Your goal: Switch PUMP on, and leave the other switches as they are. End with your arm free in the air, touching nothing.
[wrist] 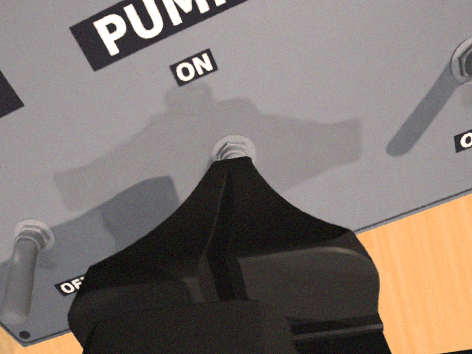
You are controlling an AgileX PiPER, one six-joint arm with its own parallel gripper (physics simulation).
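Observation:
The PUMP label (160,25) is at the top of the wrist view, cut off by the edge, with its ON label (194,67) below it on the grey panel (310,65). The PUMP switch (233,147) shows its ring and nut; its lever is hidden behind my fingertips, so its position cannot be told. My gripper (235,182) is shut, its black fingers together and their tips right at the switch's base in this view. Whether they touch the lever is hidden.
A neighbouring switch (21,272) at the left has its lever pointing down, beside a partly covered OFF label (71,285). Another switch (466,62) is cut off at the right edge. The wooden table (425,260) lies beyond the panel's lower edge.

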